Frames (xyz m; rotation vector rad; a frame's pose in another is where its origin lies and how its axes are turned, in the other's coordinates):
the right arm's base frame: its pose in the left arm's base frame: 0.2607 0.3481 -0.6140 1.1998 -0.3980 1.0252
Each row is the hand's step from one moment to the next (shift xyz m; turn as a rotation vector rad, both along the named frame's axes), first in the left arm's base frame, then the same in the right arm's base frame.
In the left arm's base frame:
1: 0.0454 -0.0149 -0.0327 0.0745 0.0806 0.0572
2: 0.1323 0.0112 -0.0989 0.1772 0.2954 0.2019
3: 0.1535 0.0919 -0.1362 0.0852 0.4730 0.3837
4: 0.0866 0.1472 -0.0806 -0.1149 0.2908 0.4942
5: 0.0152 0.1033 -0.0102 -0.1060 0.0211 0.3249
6: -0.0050 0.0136 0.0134 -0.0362 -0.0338 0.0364
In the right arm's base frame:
1: -0.0071 -0.0560 0.0127 0.1159 -0.0277 -0.0333
2: 0.0007 -0.1650 -0.0133 0.3696 -0.0276 -0.1486
3: 0.0196 -0.2033 -0.0941 0.5334 0.1532 -0.2650
4: 0.0501 -0.1162 -0.1402 0.4312 0.3793 -0.1105
5: 0.0457 -0.0176 -0.0928 0.1931 0.2732 0.0727
6: 0.0132 0.0119 -0.0086 -0.0068 0.0503 0.0346

